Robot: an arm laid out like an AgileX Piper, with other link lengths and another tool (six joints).
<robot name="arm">
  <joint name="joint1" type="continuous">
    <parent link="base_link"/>
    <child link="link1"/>
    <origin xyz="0 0 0.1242" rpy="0 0 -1.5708"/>
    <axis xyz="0 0 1"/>
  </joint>
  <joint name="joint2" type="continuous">
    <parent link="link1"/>
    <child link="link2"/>
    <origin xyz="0 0 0" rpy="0 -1.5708 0"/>
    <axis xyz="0 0 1"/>
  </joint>
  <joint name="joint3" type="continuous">
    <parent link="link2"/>
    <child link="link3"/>
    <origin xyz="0.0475 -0.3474 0" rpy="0 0 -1.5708"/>
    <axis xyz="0 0 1"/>
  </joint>
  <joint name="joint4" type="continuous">
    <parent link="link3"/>
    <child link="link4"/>
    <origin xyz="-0.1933 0.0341 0" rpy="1.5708 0 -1.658"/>
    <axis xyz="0 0 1"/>
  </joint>
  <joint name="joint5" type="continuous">
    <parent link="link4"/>
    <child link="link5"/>
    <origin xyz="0 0 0" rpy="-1.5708 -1.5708 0"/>
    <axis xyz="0 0 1"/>
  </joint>
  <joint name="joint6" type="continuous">
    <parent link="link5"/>
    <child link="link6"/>
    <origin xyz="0.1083 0 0" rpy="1.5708 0 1.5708"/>
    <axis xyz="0 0 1"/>
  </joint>
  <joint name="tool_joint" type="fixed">
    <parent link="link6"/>
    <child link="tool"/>
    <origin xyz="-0.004 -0.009 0.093" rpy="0 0.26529 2.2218"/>
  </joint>
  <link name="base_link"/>
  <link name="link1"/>
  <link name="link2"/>
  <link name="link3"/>
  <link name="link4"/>
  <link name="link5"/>
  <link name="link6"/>
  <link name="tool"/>
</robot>
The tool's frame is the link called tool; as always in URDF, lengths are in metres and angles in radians. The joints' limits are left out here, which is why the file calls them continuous.
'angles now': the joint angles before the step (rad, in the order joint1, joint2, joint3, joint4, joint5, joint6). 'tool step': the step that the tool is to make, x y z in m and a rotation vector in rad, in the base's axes. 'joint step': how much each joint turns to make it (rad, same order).
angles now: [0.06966, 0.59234, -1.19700, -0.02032, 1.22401, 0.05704]
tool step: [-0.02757, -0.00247, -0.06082, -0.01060, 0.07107, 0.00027]
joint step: [0.00000, -0.13821, 0.20977, -0.00297, -0.00001, -0.00388]
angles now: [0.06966, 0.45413, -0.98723, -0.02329, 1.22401, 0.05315]
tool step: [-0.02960, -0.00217, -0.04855, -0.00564, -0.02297, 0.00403]
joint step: [-0.00003, -0.17877, 0.16211, -0.00076, -0.00603, -0.00786]
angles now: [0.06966, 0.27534, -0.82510, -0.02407, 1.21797, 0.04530]
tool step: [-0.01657, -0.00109, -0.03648, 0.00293, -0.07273, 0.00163]
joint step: [0.00001, -0.16555, 0.12590, -0.00001, -0.03316, -0.00192]
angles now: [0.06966, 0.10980, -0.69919, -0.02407, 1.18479, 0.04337]
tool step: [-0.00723, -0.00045, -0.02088, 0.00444, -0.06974, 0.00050]
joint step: [-0.00001, -0.11449, 0.07194, 0.00000, -0.02733, 0.00000]
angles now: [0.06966, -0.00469, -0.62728, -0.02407, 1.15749, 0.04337]
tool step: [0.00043, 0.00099, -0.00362, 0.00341, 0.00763, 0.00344]
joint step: [-0.00001, -0.00304, 0.01154, 0.00523, -0.00113, 0.00000]
